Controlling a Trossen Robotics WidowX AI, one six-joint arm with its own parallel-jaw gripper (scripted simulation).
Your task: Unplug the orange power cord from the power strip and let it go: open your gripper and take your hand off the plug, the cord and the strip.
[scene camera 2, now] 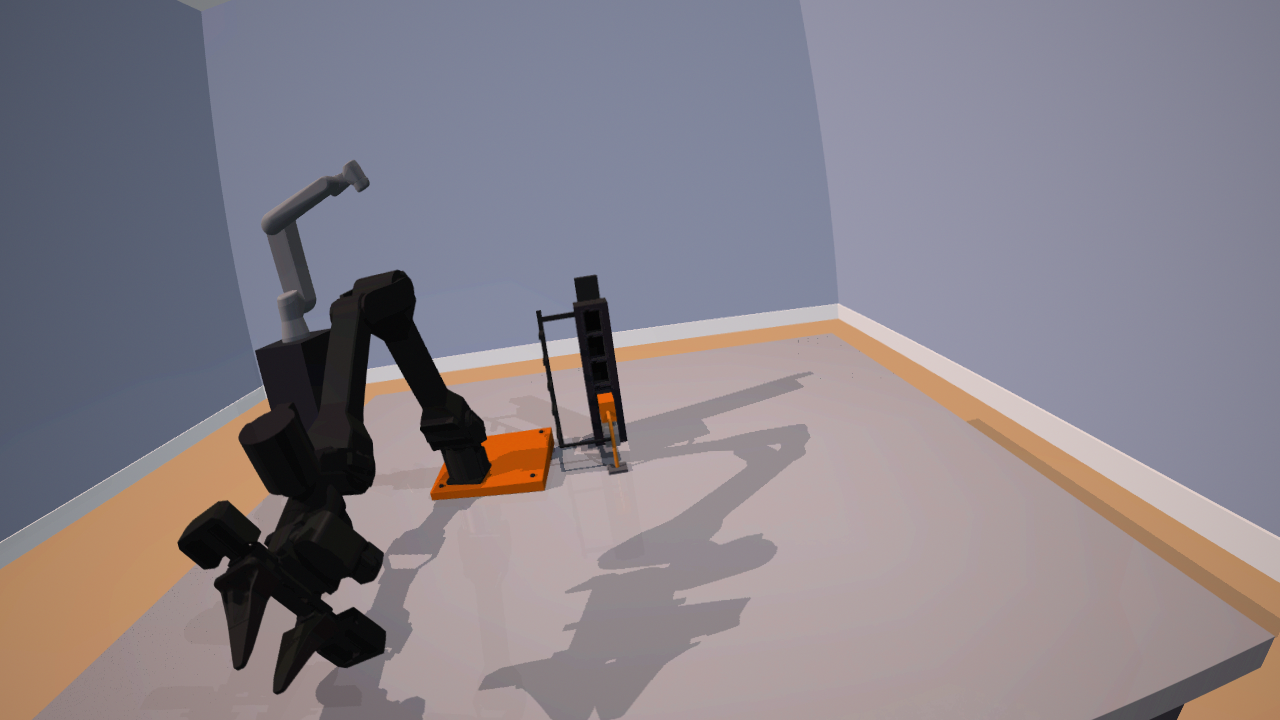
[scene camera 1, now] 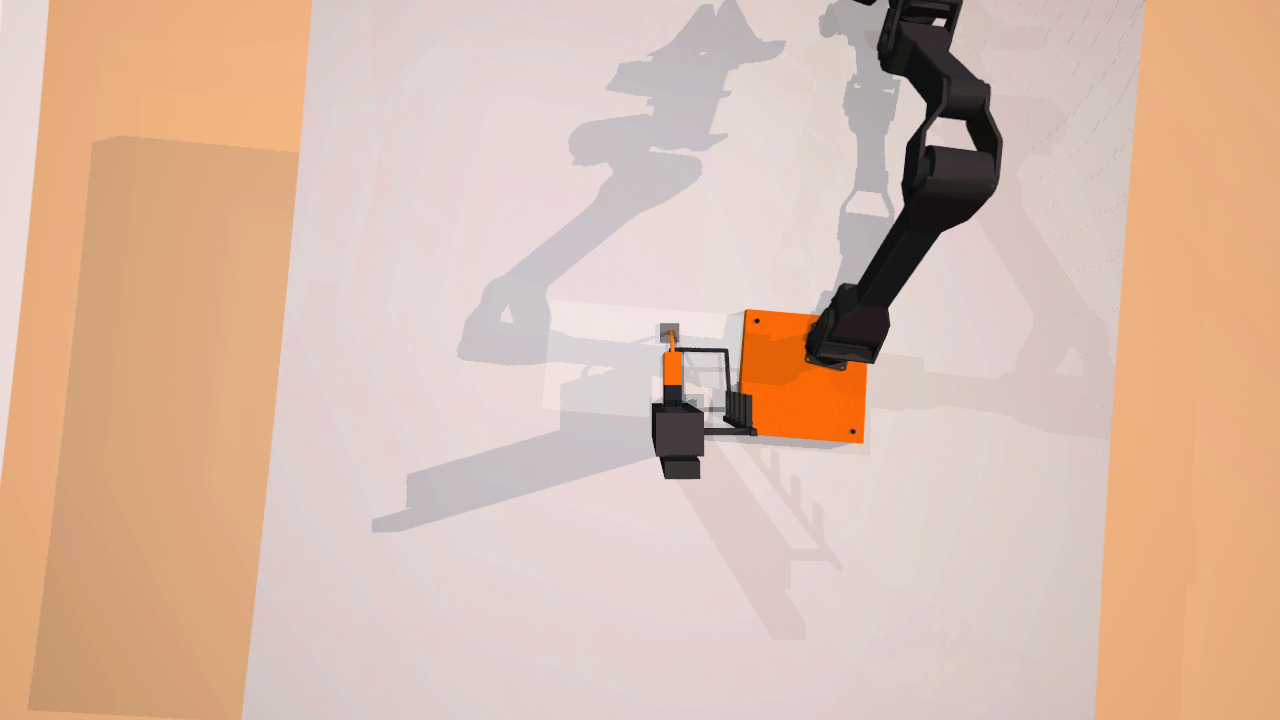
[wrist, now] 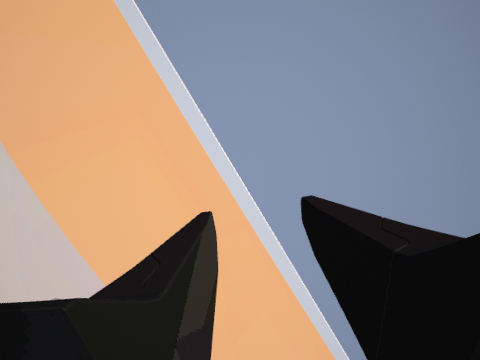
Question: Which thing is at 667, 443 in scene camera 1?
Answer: A dark power strip block.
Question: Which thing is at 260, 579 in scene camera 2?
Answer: The gripper.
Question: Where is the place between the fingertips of the gripper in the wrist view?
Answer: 257, 215
